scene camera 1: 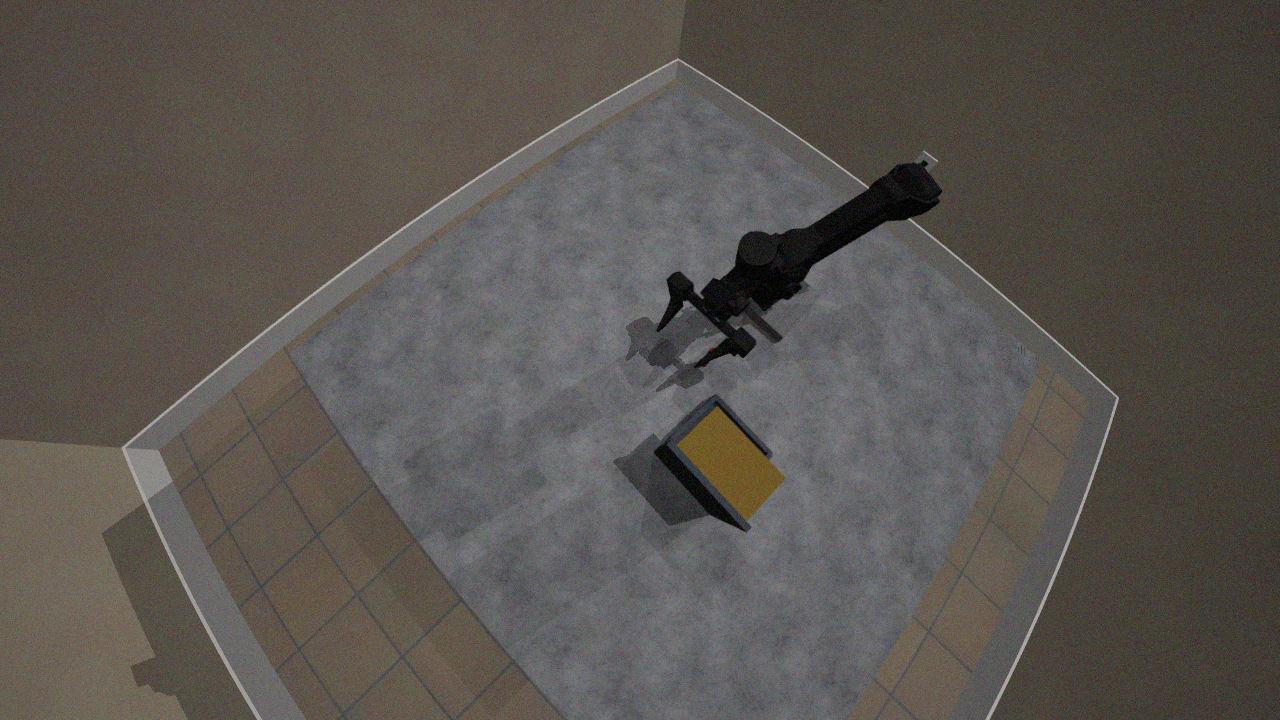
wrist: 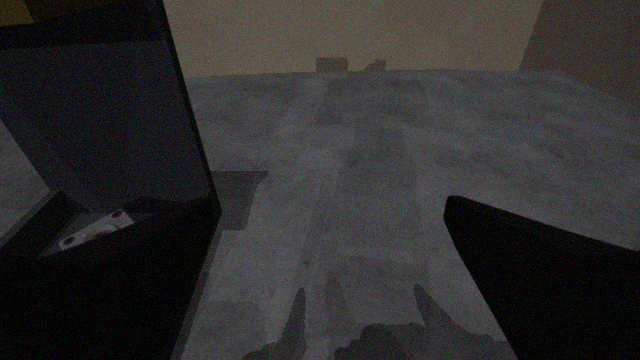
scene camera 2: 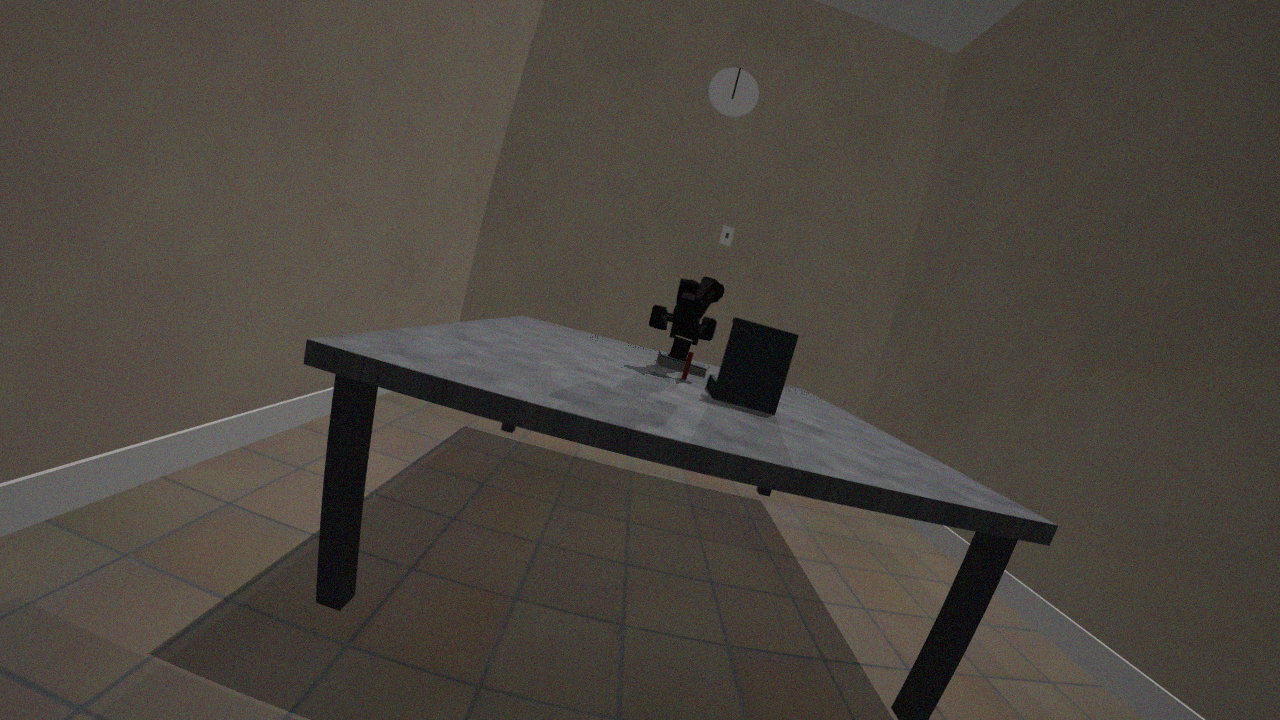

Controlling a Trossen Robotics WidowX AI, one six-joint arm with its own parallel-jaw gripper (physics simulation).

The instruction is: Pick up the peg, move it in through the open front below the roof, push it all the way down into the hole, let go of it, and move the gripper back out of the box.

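Frame: origin at the arm's base, x ahead, y left, z up, level; centimetres.
Where they show: gripper, fingertip midpoint: (scene camera 1: 675,349) (wrist: 330,208) (scene camera 2: 682,332); arm's base, link origin: (scene camera 1: 764,293) (scene camera 2: 677,358).
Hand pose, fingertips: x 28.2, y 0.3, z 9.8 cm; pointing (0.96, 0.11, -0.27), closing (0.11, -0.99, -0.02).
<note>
Things, the pixels of their top centre, and the offset from my fingertips. "spot": a spot on its surface instead. Level surfaces: height alone.
- red peg, top centre: (scene camera 2: 691,352) dx -7.4, dy +3.6, dz -5.1 cm
- box, top centre: (scene camera 1: 747,445) (scene camera 2: 759,325) dx +3.3, dy +18.9, dz +7.1 cm
- yellow roof, surface spot: (wrist: 14,11) spot: dx +3.0, dy +12.4, dz +6.5 cm
- pale piece with dark round spots, surface spot: (wrist: 97,230) spot: dx +5.6, dy +18.8, dz -9.2 cm
- table, surface height: dz -13.1 cm
The red peg (scene camera 2: 687,366) stands upright on the table; a sliver of the peg (scene camera 1: 712,350) shows beside one finger from above. It does not show in the wrist view. The box (scene camera 1: 731,462) (scene camera 2: 759,367) (wrist: 105,115) has dark walls and a yellow roof (scene camera 1: 729,456) (wrist: 14,11). In the wrist view a pale piece with dark round spots (wrist: 97,230) lies low inside it, at the left; I cannot make out the hole clearly. My gripper (scene camera 1: 678,347) (scene camera 2: 682,323) (wrist: 330,208) is open and empty, above the table, apart from the box, with one finger close to or over the peg.
The table (scene camera 1: 554,295) (scene camera 2: 501,367) bears the arm and the box. A low grey bar (scene camera 1: 765,324) (scene camera 2: 697,368) lies under the arm near the peg. Shadows of the arm and box fall on the table. A clock (scene camera 2: 733,91) hangs on the wall.
</note>
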